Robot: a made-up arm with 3 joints. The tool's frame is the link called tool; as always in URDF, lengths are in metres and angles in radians. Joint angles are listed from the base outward.
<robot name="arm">
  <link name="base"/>
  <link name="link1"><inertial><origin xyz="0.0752 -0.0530 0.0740"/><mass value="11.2"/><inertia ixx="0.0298" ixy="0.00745" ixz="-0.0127" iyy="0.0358" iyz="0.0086" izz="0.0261"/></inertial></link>
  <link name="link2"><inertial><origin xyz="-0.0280 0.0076 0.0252"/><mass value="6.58"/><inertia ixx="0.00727" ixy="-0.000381" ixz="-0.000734" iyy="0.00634" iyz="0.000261" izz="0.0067"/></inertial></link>
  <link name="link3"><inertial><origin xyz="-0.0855 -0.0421 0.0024"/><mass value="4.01"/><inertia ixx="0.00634" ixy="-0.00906" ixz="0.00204" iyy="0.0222" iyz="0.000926" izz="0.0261"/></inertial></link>
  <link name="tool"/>
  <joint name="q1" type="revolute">
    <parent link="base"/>
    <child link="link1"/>
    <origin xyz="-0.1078 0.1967 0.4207"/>
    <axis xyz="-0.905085 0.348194 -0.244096"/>
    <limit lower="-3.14" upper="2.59"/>
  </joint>
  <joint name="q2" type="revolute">
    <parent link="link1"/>
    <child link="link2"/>
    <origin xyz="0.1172 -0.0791 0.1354"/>
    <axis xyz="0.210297 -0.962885 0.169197"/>
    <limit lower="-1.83" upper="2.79"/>
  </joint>
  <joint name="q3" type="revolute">
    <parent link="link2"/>
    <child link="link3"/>
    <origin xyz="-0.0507 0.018 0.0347"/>
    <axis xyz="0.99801 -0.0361 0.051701"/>
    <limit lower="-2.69" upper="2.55"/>
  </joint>
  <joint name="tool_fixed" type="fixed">
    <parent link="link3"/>
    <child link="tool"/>
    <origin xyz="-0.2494 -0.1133 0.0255"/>
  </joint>
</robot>
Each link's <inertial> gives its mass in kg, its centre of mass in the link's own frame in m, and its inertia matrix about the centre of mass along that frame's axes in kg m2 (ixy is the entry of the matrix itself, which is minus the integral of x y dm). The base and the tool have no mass. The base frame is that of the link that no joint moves.
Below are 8 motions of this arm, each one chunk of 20 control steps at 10 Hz.
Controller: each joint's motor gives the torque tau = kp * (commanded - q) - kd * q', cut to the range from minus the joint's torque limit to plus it. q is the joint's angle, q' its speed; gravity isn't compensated. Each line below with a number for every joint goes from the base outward.
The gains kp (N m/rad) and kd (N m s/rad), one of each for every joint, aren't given. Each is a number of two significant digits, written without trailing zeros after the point. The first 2 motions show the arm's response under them.
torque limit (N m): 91 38 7.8
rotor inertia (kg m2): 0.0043 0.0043 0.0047
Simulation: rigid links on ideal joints. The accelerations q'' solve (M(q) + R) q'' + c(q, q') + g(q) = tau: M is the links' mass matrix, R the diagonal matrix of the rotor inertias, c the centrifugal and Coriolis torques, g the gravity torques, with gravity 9.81 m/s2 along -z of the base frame. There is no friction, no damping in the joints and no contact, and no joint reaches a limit. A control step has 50 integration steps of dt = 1/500 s. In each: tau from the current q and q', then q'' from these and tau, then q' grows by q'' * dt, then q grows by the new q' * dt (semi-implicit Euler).
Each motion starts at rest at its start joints. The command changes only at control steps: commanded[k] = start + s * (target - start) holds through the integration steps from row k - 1 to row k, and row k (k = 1, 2, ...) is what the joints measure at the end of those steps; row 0 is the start. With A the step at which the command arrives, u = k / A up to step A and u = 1 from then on. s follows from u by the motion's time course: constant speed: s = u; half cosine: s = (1 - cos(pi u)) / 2; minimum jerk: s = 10 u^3 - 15 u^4 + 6 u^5; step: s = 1 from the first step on.
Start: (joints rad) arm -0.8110 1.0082 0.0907
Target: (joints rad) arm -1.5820 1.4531 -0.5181
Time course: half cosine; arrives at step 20
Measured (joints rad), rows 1 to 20:
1: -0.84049 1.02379 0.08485
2: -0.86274 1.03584 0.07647
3: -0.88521 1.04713 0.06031
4: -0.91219 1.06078 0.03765
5: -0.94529 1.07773 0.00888
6: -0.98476 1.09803 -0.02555
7: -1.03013 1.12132 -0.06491
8: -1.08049 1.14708 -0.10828
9: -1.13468 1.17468 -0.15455
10: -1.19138 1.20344 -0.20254
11: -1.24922 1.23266 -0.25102
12: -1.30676 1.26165 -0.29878
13: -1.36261 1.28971 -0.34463
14: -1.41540 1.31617 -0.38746
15: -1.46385 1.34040 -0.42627
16: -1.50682 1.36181 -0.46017
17: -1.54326 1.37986 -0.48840
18: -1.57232 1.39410 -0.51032
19: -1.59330 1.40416 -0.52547
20: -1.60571 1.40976 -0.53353
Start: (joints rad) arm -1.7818 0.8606 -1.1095
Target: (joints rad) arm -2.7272 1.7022 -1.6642
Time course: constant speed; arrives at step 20
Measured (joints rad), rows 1 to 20:
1: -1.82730 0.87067 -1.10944
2: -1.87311 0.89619 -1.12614
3: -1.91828 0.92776 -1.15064
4: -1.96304 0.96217 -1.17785
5: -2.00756 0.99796 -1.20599
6: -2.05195 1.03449 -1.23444
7: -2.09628 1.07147 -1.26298
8: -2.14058 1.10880 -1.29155
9: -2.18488 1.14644 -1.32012
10: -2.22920 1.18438 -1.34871
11: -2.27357 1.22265 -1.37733
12: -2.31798 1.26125 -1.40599
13: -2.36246 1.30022 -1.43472
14: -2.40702 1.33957 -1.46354
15: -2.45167 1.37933 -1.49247
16: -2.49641 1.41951 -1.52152
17: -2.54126 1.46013 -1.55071
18: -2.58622 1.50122 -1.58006
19: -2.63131 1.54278 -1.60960
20: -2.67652 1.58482 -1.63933
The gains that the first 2 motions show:
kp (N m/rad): 280 100 23
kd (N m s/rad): 40 14 2.4
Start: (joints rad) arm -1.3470 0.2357 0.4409
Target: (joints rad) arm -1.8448 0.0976 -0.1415
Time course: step
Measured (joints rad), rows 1 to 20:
1: -1.62721 0.17220 0.07457
2: -1.77150 0.14555 -0.06339
3: -1.83965 0.12971 -0.11528
4: -1.87156 0.12017 -0.13601
5: -1.88647 0.11462 -0.14456
6: -1.89344 0.11151 -0.14814
7: -1.89670 0.10982 -0.14965
8: -1.89823 0.10892 -0.15028
9: -1.89895 0.10845 -0.15055
10: -1.89928 0.10821 -0.15066
11: -1.89944 0.10808 -0.15071
12: -1.89952 0.10802 -0.15073
13: -1.89955 0.10799 -0.15073
14: -1.89957 0.10798 -0.15074
15: -1.89958 0.10797 -0.15074
16: -1.89958 0.10796 -0.15074
17: -1.89958 0.10796 -0.15074
18: -1.89959 0.10796 -0.15074
19: -1.89959 0.10796 -0.15074
20: -1.89959 0.10796 -0.15074

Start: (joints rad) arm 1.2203 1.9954 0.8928
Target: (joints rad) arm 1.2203 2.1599 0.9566
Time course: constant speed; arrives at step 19
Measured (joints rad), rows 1 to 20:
1: 1.23132 2.01140 0.93155
2: 1.23689 2.02417 0.95000
3: 1.23976 2.03453 0.95879
4: 1.24125 2.04385 0.96407
5: 1.24203 2.05270 0.96809
6: 1.24245 2.06135 0.97163
7: 1.24269 2.06990 0.97500
8: 1.24285 2.07841 0.97830
9: 1.24295 2.08689 0.98158
10: 1.24304 2.09536 0.98484
11: 1.24312 2.10383 0.98811
12: 1.24319 2.11229 0.99137
13: 1.24326 2.12075 0.99463
14: 1.24333 2.12921 0.99789
15: 1.24341 2.13767 1.00115
16: 1.24348 2.14612 1.00442
17: 1.24355 2.15458 1.00768
18: 1.24363 2.16303 1.01094
19: 1.24371 2.17148 1.01421
20: 1.24377 2.17560 1.01549

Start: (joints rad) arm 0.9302 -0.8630 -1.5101
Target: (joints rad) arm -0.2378 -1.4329 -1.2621
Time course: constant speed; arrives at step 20
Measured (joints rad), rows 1 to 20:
1: 0.93049 -0.89079 -1.54616
2: 0.90261 -0.92172 -1.55533
3: 0.85720 -0.95085 -1.54811
4: 0.80325 -0.97952 -1.53572
5: 0.74509 -1.00815 -1.52170
6: 0.68479 -1.03687 -1.50713
7: 0.62337 -1.06567 -1.49229
8: 0.56132 -1.09453 -1.47725
9: 0.49889 -1.12342 -1.46201
10: 0.43623 -1.15231 -1.44659
11: 0.37341 -1.18119 -1.43098
12: 0.31047 -1.21004 -1.41520
13: 0.24745 -1.23883 -1.39927
14: 0.18438 -1.26756 -1.38320
15: 0.12128 -1.29622 -1.36701
16: 0.05818 -1.32478 -1.35071
17: -0.00490 -1.35324 -1.33432
18: -0.06794 -1.38159 -1.31787
19: -0.13091 -1.40982 -1.30137
20: -0.19381 -1.43791 -1.28484

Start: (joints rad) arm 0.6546 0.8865 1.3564
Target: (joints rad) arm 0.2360 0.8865 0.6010
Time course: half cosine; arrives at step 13
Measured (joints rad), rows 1 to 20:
1: 0.65418 0.91171 1.38040
2: 0.64452 0.92472 1.36995
3: 0.62481 0.93095 1.33330
4: 0.59519 0.93422 1.27701
5: 0.55688 0.93626 1.20568
6: 0.51187 0.93781 1.12379
7: 0.46265 0.93919 1.03615
8: 0.41203 0.94048 0.94785
9: 0.36291 0.94171 0.86402
10: 0.31815 0.94283 0.78956
11: 0.28034 0.94382 0.72885
12: 0.25168 0.94463 0.68547
13: 0.23382 0.94522 0.66199
14: 0.22469 0.94558 0.65297
15: 0.22005 0.94576 0.64946
16: 0.21770 0.94583 0.64805
17: 0.21651 0.94585 0.64746
18: 0.21591 0.94585 0.64721
19: 0.21561 0.94584 0.64709
20: 0.21545 0.94584 0.64704

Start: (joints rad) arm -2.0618 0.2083 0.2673
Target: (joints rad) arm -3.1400 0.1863 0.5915
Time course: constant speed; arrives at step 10
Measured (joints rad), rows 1 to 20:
1: -2.13489 0.19789 0.25383
2: -2.22437 0.19080 0.26801
3: -2.32040 0.18373 0.29123
4: -2.41923 0.17635 0.31765
5: -2.51920 0.16885 0.34566
6: -2.61963 0.16146 0.37486
7: -2.72023 0.15436 0.40519
8: -2.82090 0.14765 0.43667
9: -2.92164 0.14142 0.46936
10: -3.02250 0.13574 0.50327
11: -3.07077 0.13365 0.51955
12: -3.09270 0.13097 0.52504
13: -3.10269 0.12900 0.52690
14: -3.10726 0.12777 0.52755
15: -3.10935 0.12706 0.52779
16: -3.11031 0.12667 0.52788
17: -3.11075 0.12647 0.52792
18: -3.11095 0.12636 0.52794
19: -3.11104 0.12631 0.52795
20: -3.11108 0.12628 0.52795

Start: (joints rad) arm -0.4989 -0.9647 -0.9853
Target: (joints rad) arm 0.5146 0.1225 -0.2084
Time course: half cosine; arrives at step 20
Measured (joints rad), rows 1 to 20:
1: -0.52045 -0.94990 -0.96056
2: -0.52466 -0.92854 -0.93519
3: -0.51088 -0.90103 -0.91143
4: -0.48234 -0.86413 -0.88267
5: -0.44114 -0.81683 -0.84695
6: -0.38891 -0.75937 -0.80419
7: -0.32721 -0.69272 -0.75513
8: -0.25767 -0.61834 -0.70083
9: -0.18203 -0.53800 -0.64259
10: -0.10219 -0.45372 -0.58186
11: -0.02012 -0.36763 -0.52015
12: 0.06209 -0.28194 -0.45903
13: 0.14237 -0.19881 -0.40005
14: 0.21870 -0.12034 -0.34472
15: 0.28916 -0.04846 -0.29443
16: 0.35200 0.01511 -0.25045
17: 0.40568 0.06889 -0.21384
18: 0.44888 0.11166 -0.18547
19: 0.48059 0.14250 -0.16600
20: 0.50005 0.16076 -0.15585

